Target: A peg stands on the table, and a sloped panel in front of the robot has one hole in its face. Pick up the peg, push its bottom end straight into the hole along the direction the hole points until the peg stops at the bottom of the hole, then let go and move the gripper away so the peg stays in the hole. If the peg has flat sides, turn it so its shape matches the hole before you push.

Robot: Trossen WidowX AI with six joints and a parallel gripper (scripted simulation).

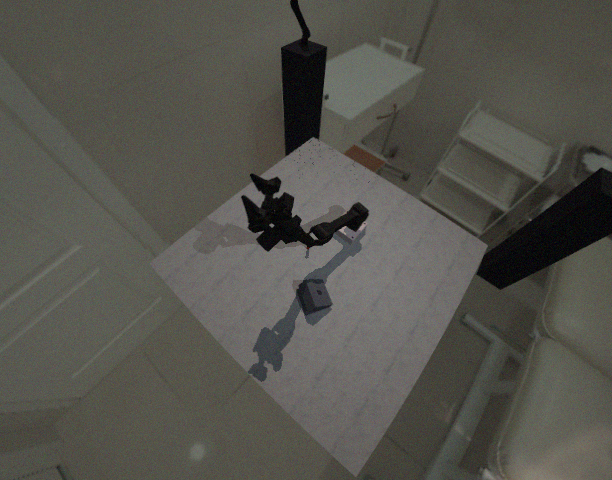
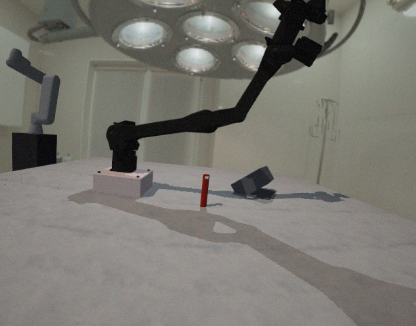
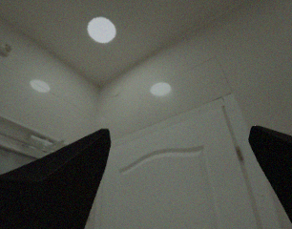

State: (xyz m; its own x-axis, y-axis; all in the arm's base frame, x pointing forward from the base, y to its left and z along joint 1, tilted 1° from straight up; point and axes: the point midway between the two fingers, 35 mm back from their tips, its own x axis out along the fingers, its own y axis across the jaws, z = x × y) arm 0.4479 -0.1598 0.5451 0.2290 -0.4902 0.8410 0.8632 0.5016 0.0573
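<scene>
The red peg lies 560 mm below my gripper tip, 220 mm behind it and 70 mm to the left of it. The rest, counted from my gripper tip: sloped dark grey panel 580 mm below, 250 mm to the left, 40 mm behind.
</scene>
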